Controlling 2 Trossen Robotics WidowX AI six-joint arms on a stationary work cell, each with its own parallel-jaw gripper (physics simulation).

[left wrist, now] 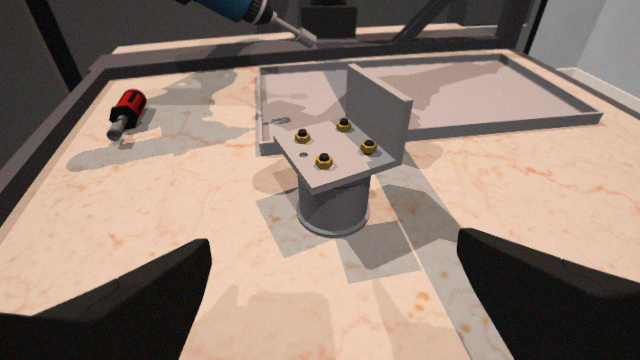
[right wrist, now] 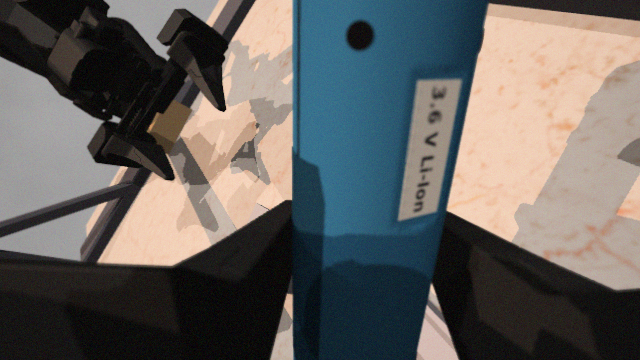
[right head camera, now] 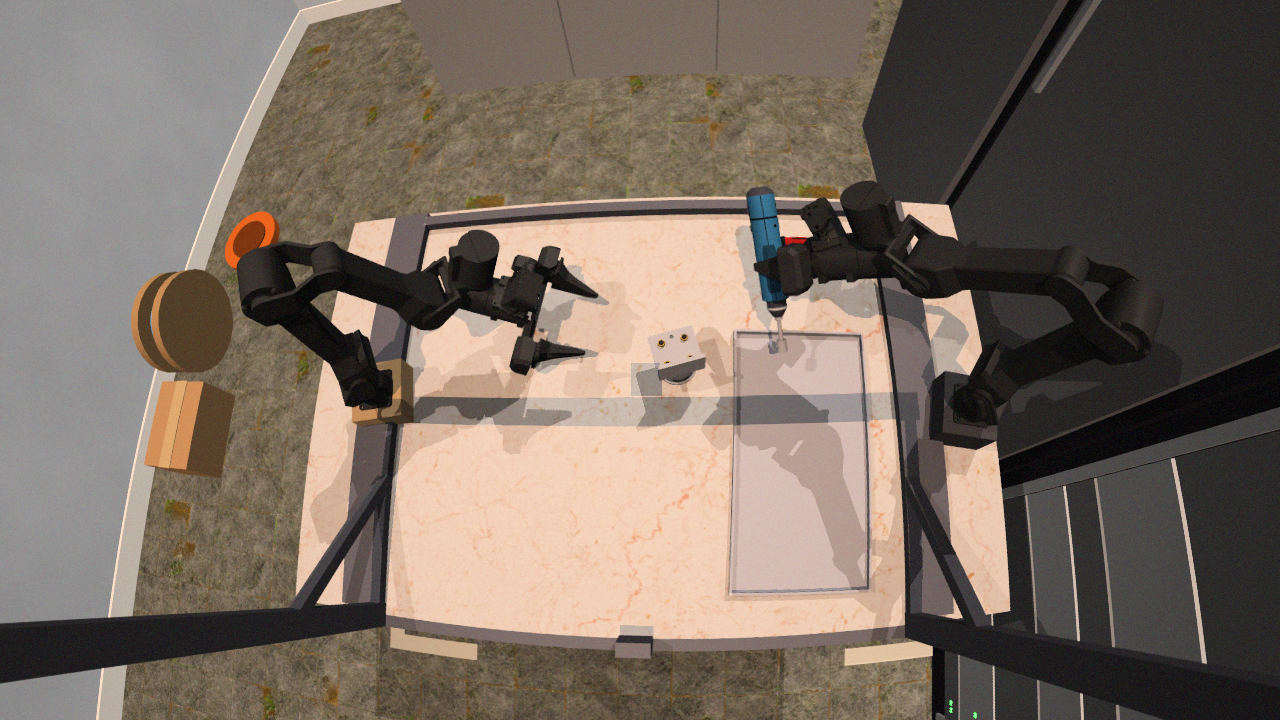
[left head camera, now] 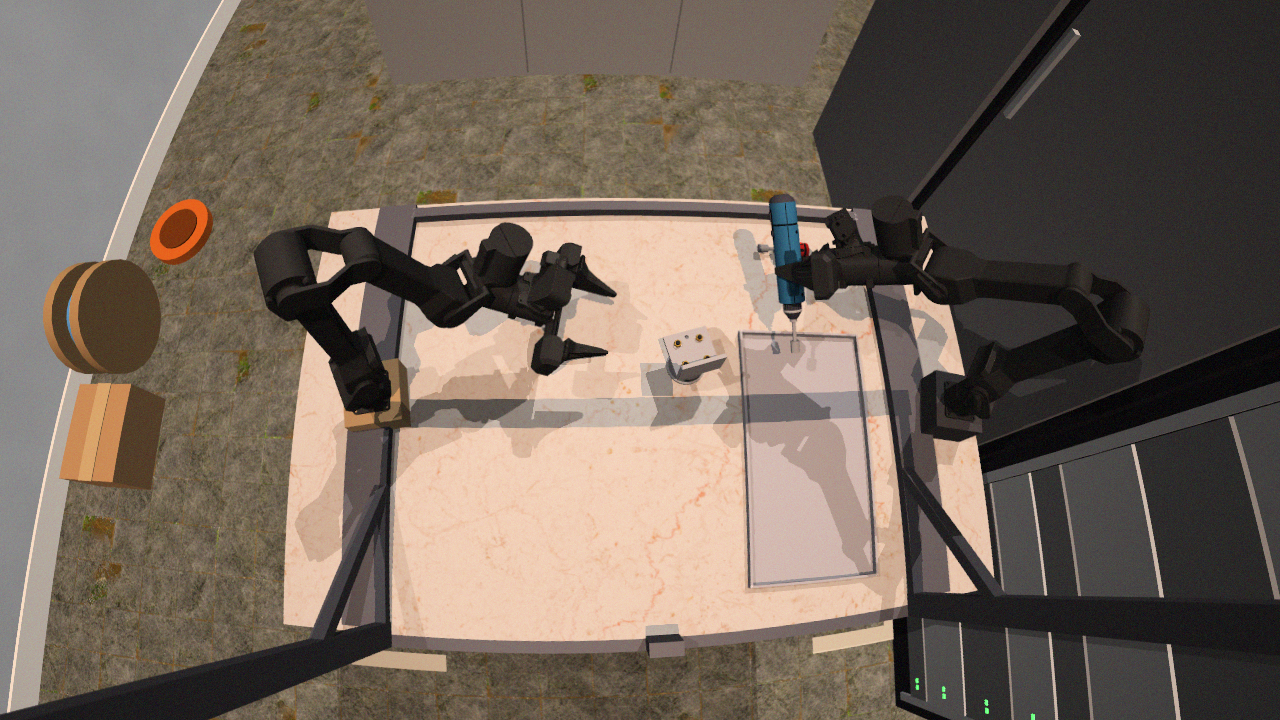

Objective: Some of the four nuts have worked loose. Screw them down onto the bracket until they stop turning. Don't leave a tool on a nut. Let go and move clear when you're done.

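Pixels of known places: left gripper, fingertip midpoint: (left wrist: 335, 245) (right wrist: 195, 145) (right head camera: 591, 324) (left head camera: 611, 323); right gripper, fingertip midpoint: (right wrist: 359, 215) (right head camera: 761, 264) (left head camera: 779, 268); left arm's base, link origin: (right head camera: 376, 390) (left head camera: 371, 392); right arm's base, link origin: (left wrist: 328, 1) (right head camera: 971, 405) (left head camera: 959, 401).
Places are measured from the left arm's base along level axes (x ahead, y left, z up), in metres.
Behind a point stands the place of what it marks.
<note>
A light grey L-shaped bracket (left head camera: 691, 351) {z 0.016, x 0.505, y -0.021 m} (right head camera: 673, 349) {z 0.016, x 0.503, y -0.017 m} (left wrist: 334, 145) {z 0.016, x 0.506, y -0.021 m} stands on a round grey pedestal (left wrist: 332, 207). Four brass nuts sit on black-tipped studs; one nut (left wrist: 324, 161) {z 0.022, x 0.483, y -0.005 m} is nearest in the left wrist view. Differences in their seating are too small to tell. My right gripper (left head camera: 787, 272) {z 0.108, x 0.644, y 0.056 m} (right head camera: 768, 268) {z 0.108, x 0.644, y 0.056 m} (right wrist: 359, 215) {z 0.108, x 0.644, y 0.056 m} is shut on a blue electric screwdriver (left head camera: 785, 234) {z 0.161, x 0.647, y 0.083 m} (right head camera: 762, 219) {z 0.168, x 0.649, y 0.094 m} (left wrist: 225, 6) {z 0.090, x 0.639, y 0.028 m} (right wrist: 360, 150) {z 0.149, x 0.667, y 0.069 m}, held above the table, its socket over the tray's upper edge in the head views. My left gripper (left head camera: 611, 323) {z 0.057, x 0.390, y 0.026 m} (right head camera: 590, 325) {z 0.057, x 0.390, y 0.026 m} (left wrist: 335, 245) {z 0.057, x 0.390, y 0.026 m} (right wrist: 195, 145) {z 0.057, x 0.390, y 0.026 m} is open and empty, left of the bracket.
A red-handled nut driver (left head camera: 804, 249) {z -0.022, x 0.766, y 0.151 m} (right head camera: 793, 240) {z -0.021, x 0.742, y 0.162 m} (left wrist: 131, 102) {z -0.025, x 0.740, y 0.153 m} lies on the table at the upper right in the head views, partly hidden by the right arm. A shallow grey tray (left head camera: 746, 465) {z -0.038, x 0.564, y -0.201 m} (right head camera: 733, 465) {z -0.034, x 0.565, y -0.196 m} (left wrist: 500, 126) {z -0.041, x 0.555, y -0.250 m} lies right of the bracket. A dark frame borders the table.
</note>
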